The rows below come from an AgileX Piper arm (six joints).
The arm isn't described. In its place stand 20 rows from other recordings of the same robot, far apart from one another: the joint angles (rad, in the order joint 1, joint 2, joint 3, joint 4, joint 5, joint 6), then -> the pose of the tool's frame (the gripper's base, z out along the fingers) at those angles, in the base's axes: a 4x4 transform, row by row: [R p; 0 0 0 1], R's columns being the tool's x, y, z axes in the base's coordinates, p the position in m.
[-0.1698, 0.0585, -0.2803, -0.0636, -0.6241, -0.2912] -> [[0.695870 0.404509 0.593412 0.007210], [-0.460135 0.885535 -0.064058 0.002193], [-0.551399 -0.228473 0.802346 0.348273], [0 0 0 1]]
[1.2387, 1.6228, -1.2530, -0.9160, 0.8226, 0.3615] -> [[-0.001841 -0.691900 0.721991 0.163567], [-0.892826 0.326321 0.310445 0.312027], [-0.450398 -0.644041 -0.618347 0.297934], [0 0 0 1]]
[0.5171, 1.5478, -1.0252, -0.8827, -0.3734, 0.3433] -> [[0.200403 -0.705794 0.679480 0.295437], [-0.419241 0.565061 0.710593 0.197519], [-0.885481 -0.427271 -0.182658 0.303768], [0 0 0 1]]
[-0.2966, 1.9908, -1.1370, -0.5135, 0.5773, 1.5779] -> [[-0.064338 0.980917 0.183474 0.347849], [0.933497 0.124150 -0.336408 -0.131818], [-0.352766 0.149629 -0.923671 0.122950], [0 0 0 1]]
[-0.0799, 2.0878, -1.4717, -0.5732, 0.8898, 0.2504] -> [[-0.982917 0.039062 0.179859 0.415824], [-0.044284 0.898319 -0.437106 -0.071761], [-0.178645 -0.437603 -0.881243 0.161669], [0 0 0 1]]
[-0.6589, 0.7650, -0.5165, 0.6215, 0.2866, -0.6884] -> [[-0.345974 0.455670 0.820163 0.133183], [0.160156 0.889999 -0.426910 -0.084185], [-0.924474 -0.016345 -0.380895 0.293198], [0 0 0 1]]
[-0.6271, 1.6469, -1.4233, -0.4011, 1.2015, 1.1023] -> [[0.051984 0.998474 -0.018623 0.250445], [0.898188 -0.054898 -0.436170 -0.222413], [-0.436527 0.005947 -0.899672 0.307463], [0 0 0 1]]
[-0.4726, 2.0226, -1.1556, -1.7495, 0.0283, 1.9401] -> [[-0.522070 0.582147 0.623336 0.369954], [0.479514 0.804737 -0.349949 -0.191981], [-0.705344 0.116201 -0.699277 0.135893], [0 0 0 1]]
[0.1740, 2.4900, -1.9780, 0.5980, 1.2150, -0.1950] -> [[-0.989727 -0.108385 -0.093238 0.469671], [-0.141225 0.842761 0.519432 0.131317], [0.022278 0.527263 -0.849410 0.102950], [0 0 0 1]]
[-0.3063, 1.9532, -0.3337, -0.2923, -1.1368, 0.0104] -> [[-0.386709 0.018226 0.922022 0.248685], [0.005665 0.999833 -0.017388 -0.053695], [-0.922184 -0.001501 -0.386748 0.085682], [0 0 0 1]]
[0.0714, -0.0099, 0.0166, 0.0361, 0.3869, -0.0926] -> [[-0.295130 -0.101914 0.950006 0.051938], [-0.080386 0.993418 0.081599 0.004957], [-0.952070 -0.052284 -0.301380 0.173471], [0 0 0 1]]
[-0.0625, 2.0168, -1.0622, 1.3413, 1.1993, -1.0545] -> [[-0.974021 -0.185655 0.129672 0.346757], [0.037581 0.432157 0.901015 0.061030], [-0.223316 0.882481 -0.413953 0.146435], [0 0 0 1]]
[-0.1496, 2.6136, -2.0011, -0.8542, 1.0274, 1.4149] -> [[-0.421533 0.904308 0.067359 0.492008], [0.658503 0.356330 -0.662874 -0.133556], [-0.623445 -0.235067 -0.745695 0.057335], [0 0 0 1]]
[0.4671, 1.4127, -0.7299, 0.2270, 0.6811, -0.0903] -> [[-0.890128 -0.407946 0.203107 0.209185], [-0.352297 0.898718 0.261138 0.119939], [-0.289067 0.160892 -0.943692 0.199611], [0 0 0 1]]
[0.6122, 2.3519, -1.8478, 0.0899, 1.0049, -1.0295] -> [[0.034146 -0.996284 0.079068 0.387276], [-0.988721 -0.022131 0.148122 0.280371], [-0.145822 -0.083234 -0.985803 0.125214], [0 0 0 1]]
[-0.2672, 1.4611, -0.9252, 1.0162, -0.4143, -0.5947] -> [[0.015727 0.607903 0.793856 0.306554], [0.358112 0.737860 -0.572118 -0.116205], [-0.933546 0.293287 -0.206093 0.300212], [0 0 0 1]]
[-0.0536, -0.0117, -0.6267, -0.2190, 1.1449, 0.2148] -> [[-0.366445 0.280816 0.887051 -0.028958], [0.140201 0.959148 -0.245722 -0.016476], [-0.919816 0.034322 -0.390846 0.305584], [0 0 0 1]]
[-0.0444, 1.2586, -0.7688, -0.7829, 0.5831, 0.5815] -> [[-0.772664 0.215147 0.597245 0.243488], [-0.068420 0.907114 -0.415288 -0.046194], [-0.631118 -0.361741 -0.686174 0.263151], [0 0 0 1]]
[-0.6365, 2.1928, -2.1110, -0.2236, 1.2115, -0.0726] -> [[-0.837681 0.521162 0.163342 0.373977], [0.434494 0.817118 -0.378857 -0.299903], [-0.330915 -0.246391 -0.910926 0.270456], [0 0 0 1]]
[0.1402, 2.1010, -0.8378, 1.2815, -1.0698, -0.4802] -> [[-0.258135 0.808344 0.529100 0.338140], [0.242802 0.584364 -0.774317 -0.029538], [-0.935101 -0.071412 -0.347112 0.092508], [0 0 0 1]]
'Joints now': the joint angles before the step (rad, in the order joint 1, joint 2, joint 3, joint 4, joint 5, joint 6). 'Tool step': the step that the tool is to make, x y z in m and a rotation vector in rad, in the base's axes. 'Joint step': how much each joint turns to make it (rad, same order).
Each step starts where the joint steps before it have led.
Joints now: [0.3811 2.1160 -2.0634 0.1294 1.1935 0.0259]
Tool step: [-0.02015 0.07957 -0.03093 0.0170 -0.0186 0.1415]
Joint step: [0.1698 0.0735 -0.0011 -0.0002 -0.0994 0.0171]
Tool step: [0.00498 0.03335 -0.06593 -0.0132 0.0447 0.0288]
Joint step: [0.0502 0.1399 -0.0001 0.0115 -0.0970 0.0080]
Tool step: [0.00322 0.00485 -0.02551 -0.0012 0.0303 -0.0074]
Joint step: [0.0023 0.0520 0.0000 0.0163 -0.0270 0.0026]
